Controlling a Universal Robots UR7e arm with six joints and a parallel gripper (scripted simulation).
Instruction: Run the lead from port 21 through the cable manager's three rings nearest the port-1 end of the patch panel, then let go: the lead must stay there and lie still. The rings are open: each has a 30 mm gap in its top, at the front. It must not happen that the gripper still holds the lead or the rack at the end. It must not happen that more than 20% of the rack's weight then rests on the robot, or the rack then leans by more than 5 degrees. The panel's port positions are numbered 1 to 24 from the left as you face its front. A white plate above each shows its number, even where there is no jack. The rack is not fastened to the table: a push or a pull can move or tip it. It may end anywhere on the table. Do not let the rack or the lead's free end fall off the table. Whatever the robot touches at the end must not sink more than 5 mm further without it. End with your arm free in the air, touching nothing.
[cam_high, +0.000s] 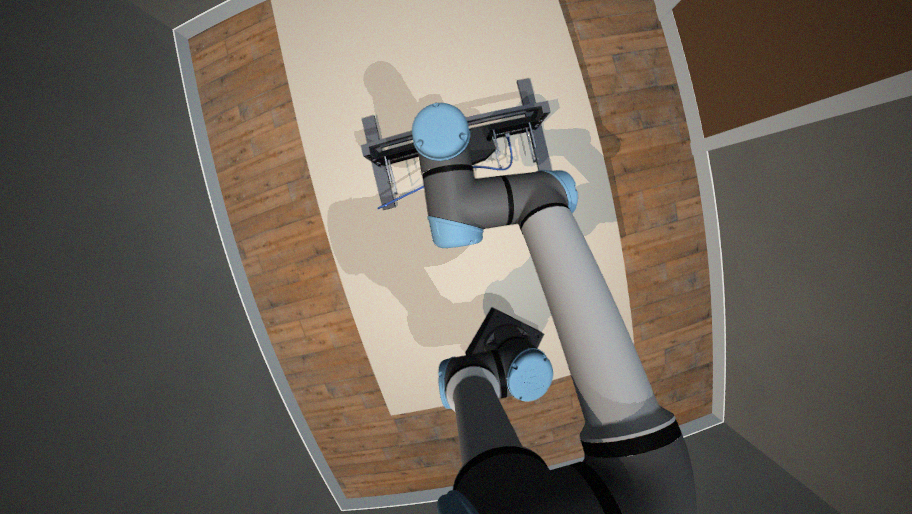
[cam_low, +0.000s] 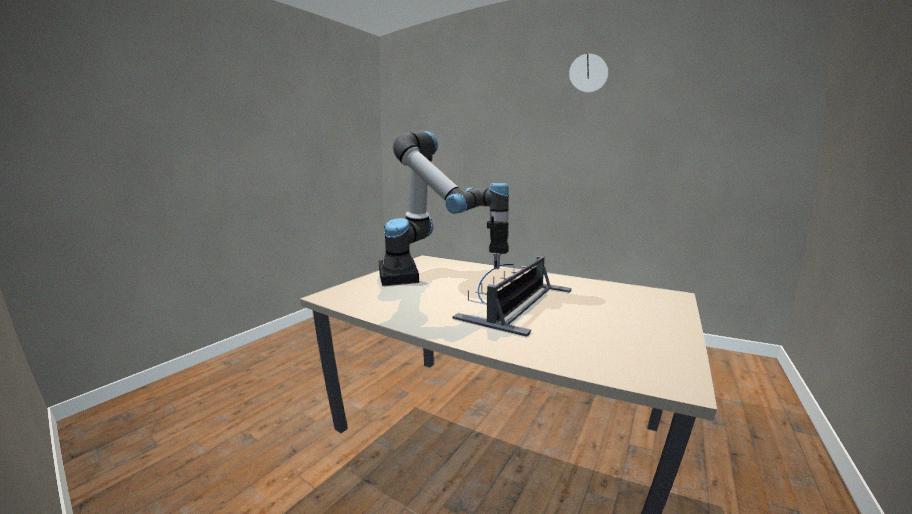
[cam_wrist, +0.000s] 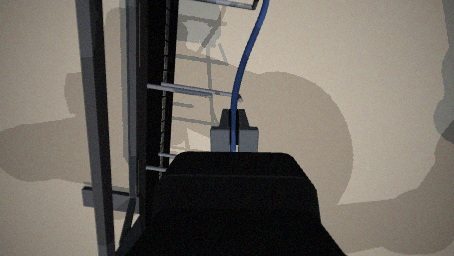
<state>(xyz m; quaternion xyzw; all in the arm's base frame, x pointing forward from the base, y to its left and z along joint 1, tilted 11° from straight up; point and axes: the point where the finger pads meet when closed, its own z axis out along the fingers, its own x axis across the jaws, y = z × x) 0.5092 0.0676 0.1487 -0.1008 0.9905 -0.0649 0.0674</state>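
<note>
The patch panel lies 110 mm ahead of my hand, 80 mm below it and 10 mm to the right of it.
</note>
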